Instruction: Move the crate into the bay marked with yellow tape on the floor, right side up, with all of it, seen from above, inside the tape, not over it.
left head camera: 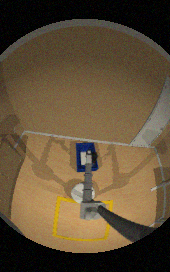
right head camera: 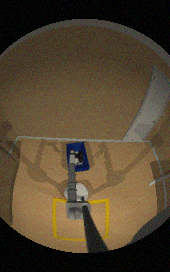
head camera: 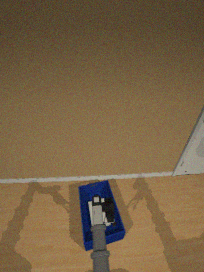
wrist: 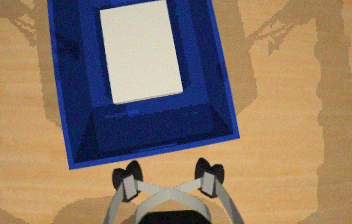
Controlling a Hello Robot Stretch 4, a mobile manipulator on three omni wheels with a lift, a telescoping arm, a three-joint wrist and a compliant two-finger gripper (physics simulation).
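Pixels of known places: gripper, fingertip midpoint: [right head camera: 80, 163] [head camera: 108, 225] [wrist: 168, 172]; robot's base, link origin: [left head camera: 82, 192] [right head camera: 76, 192].
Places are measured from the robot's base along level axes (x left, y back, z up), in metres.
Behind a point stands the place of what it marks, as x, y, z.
The blue crate [head camera: 118, 235] @[-0.188, -0.468, 0.159] [left head camera: 80, 168] @[0.065, -0.506, -0.012] [right head camera: 82, 146] @[-0.163, -1.048, 0.013] [wrist: 155, 127] @[-0.055, -0.512, -0.009] stands upright on the floor close to the wall, slightly turned. A pale flat box [wrist: 142, 52] @[-0.026, -0.740, 0.044] lies inside it. The bay's yellow tape [left head camera: 56, 217] @[0.453, 0.658, -0.025] [right head camera: 54, 220] @[0.457, 0.704, -0.026] shows in the left and right head views, apart from the crate and farther from the wall. My gripper [head camera: 108, 211] [left head camera: 92, 157] [right head camera: 78, 158] [wrist: 168, 172] @[-0.088, -0.468, 0.434] is open, with its fingers apart. In the head views it overlaps the crate; in the wrist view its fingertips show just outside the near short rim. Their height above the rim is unclear.
A white baseboard [head camera: 50, 179] @[0.691, -1.297, 0.031] [left head camera: 60, 136] @[0.670, -1.288, 0.023] [right head camera: 55, 139] @[0.562, -1.280, -0.007] runs along the wall behind the crate. A pale door [head camera: 192, 155] @[-1.444, -1.175, 0.412] [right head camera: 150, 102] @[-1.516, -1.170, 1.318] is to the right. A white round disc [left head camera: 78, 193] @[0.069, 0.012, 0.187] shows under my arm, between the crate and the bay.
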